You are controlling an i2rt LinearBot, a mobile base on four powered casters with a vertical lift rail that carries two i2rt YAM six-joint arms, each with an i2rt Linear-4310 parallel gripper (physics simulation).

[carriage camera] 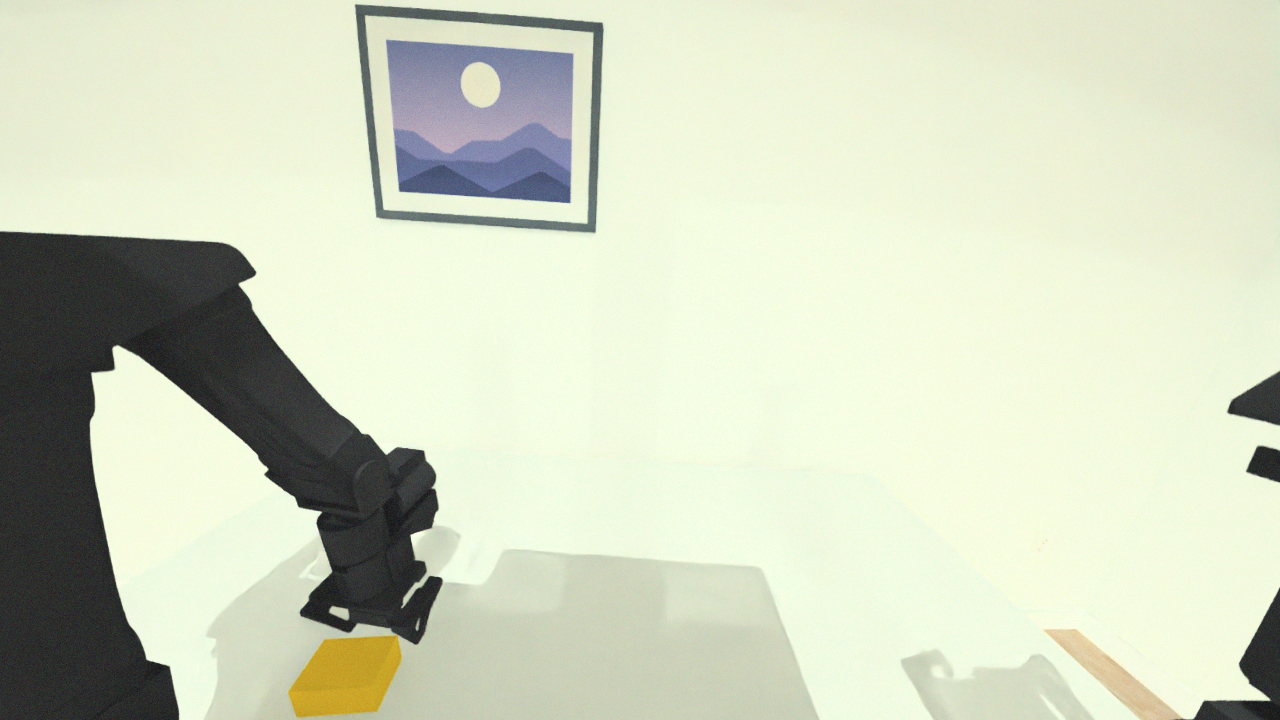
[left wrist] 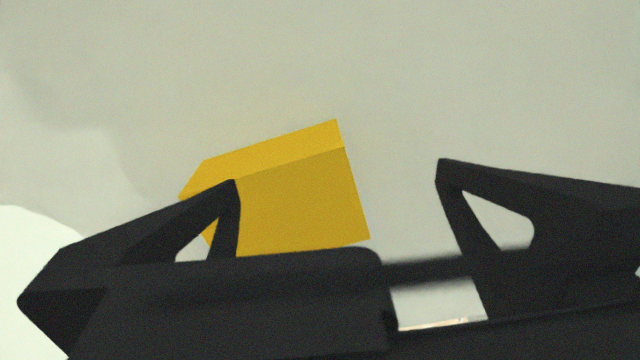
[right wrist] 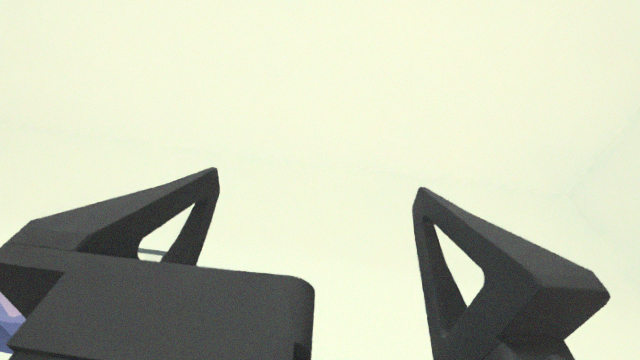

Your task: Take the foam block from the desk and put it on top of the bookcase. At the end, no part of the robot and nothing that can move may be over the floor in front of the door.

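Frame: origin at the left arm's base, x ahead, y down, z left, level; centimetres.
Seen in the pictures: left gripper, fingertip midpoint: [carriage camera: 386,633] [left wrist: 337,181]; right gripper, fingertip midpoint: [right wrist: 317,188].
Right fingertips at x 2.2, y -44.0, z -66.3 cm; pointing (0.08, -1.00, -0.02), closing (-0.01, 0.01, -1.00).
Note:
A point is followed by its place in that frame.
The yellow foam block [carriage camera: 344,671] {x 19.2, y 8.8, z 0.8 cm} [left wrist: 300,200] {x 21.2, y 8.8, z 0.0 cm} lies flat on the pale desk [carriage camera: 671,635] {x 29.9, y 13.3, z -40.4 cm} [left wrist: 400,65] {x 26.4, y 13.3, z -6.6 cm}, at the lower left in the carriage view. My left gripper [carriage camera: 380,629] {x 22.9, y 7.2, z -2.0 cm} [left wrist: 337,181] {x 22.9, y 7.2, z -2.0 cm} is open and points down above the desk, close to the block and higher than it. In the left wrist view the block shows partly behind the left-hand finger, and part of it is hidden. My right gripper [right wrist: 317,188] {x 2.2, y -44.0, z -66.3 cm} is open and empty, with pale wall or ceiling behind it. At the right edge of the carriage view, parts of the right arm show. The bookcase and the door do not show.
A framed mountain picture [carriage camera: 483,120] {x 81.3, y -71.6, z 8.1 cm} hangs on the pale wall [carriage camera: 895,223] {x 87.7, y -56.9, z -97.7 cm} behind the desk. A strip of wooden floor [carriage camera: 1105,667] {x 76.5, y 85.3, z -208.7 cm} shows at the lower right, beside the desk. Shadows of the robot fall across the desk top.

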